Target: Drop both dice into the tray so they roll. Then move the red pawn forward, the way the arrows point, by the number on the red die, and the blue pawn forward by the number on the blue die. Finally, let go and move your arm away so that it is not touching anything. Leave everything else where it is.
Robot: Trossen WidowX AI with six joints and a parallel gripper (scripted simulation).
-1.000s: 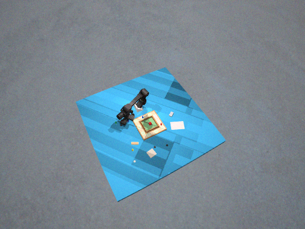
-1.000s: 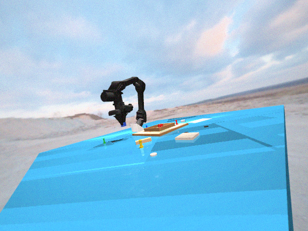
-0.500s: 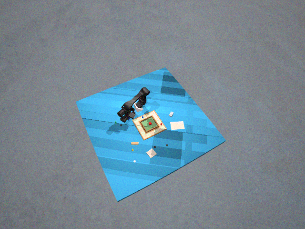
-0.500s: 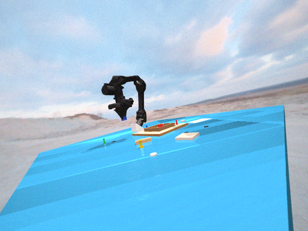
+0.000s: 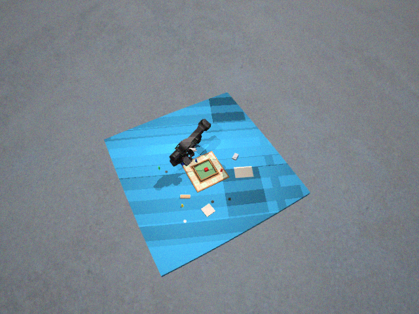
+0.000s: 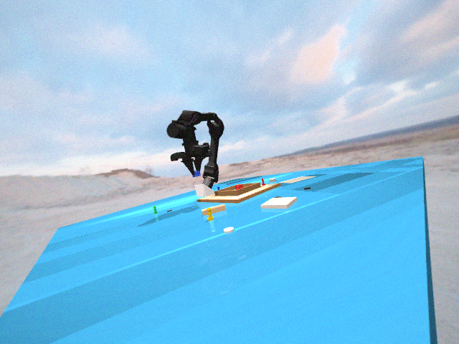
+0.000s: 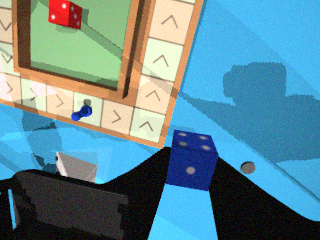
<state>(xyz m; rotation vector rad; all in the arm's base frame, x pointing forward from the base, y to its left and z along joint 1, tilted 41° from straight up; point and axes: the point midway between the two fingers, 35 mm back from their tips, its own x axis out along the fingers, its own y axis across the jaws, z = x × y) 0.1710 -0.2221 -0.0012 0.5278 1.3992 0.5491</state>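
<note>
Right now my gripper tip is 16 cm short of the red pawn, 26 cm to the right of it and 10 cm above it. From my gripper tip the other things lie so: green tray: 9 cm ahead, 15 cm to the left, 12 cm below; then blue pawn: 3 cm behind, 14 cm to the left, 10 cm below; then green pawn: 13 cm behind, 15 cm to the right, 11 cm below.
</note>
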